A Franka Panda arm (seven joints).
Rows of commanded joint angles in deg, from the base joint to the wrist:
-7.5, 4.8, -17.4, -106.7, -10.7, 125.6, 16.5
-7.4, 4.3, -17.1, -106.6, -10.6, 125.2, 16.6
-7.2, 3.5, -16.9, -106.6, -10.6, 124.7, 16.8
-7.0, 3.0, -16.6, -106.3, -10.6, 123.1, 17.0
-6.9, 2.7, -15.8, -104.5, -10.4, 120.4, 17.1
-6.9, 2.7, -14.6, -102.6, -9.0, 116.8, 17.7
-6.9, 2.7, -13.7, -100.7, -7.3, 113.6, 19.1
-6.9, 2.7, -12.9, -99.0, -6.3, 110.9, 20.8
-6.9, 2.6, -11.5, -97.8, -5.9, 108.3, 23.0
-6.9, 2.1, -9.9, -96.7, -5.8, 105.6, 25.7
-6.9, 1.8, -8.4, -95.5, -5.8, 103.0, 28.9
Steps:
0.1, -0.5, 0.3, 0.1, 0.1, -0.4, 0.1
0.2, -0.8, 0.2, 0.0, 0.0, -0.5, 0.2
0.2, -0.5, 0.3, 0.3, 0.0, -1.6, 0.2
0.1, -0.3, 0.8, 1.8, 0.2, -2.7, 0.1
0.0, 0.0, 1.2, 1.9, 1.4, -3.6, 0.6
0.0, 0.0, 0.9, 1.9, 1.7, -3.2, 1.4
0.0, 0.0, 0.8, 1.7, 1.0, -2.7, 1.7
0.0, -0.1, 1.4, 1.2, 0.4, -2.6, 2.2
0.0, -0.5, 1.6, 1.1, 0.1, -2.7, 2.7
0.0, -0.3, 1.5, 1.2, 0.0, -2.6, 3.2

